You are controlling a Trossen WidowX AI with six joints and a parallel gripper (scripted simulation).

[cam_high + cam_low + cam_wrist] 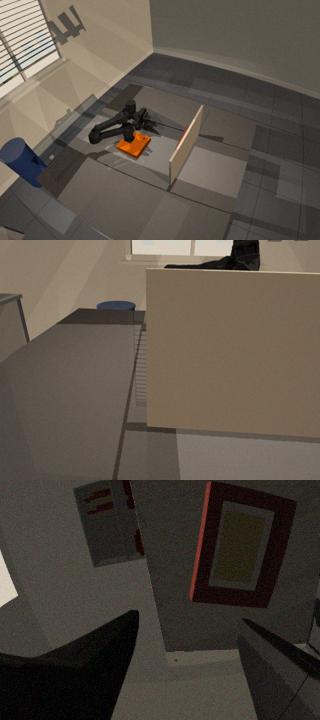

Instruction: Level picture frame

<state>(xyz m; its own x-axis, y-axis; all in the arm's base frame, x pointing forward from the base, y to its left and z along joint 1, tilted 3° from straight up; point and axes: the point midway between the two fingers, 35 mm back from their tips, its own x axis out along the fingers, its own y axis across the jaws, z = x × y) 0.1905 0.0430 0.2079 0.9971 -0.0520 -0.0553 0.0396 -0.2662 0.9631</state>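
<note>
Right now my gripper tip is 200 mm short of the picture frame and 90 mm above it. From my gripper tip the other things lie so: beige wall panel (210 mm ahead, 10 mm to the right, 100 mm below).
</note>
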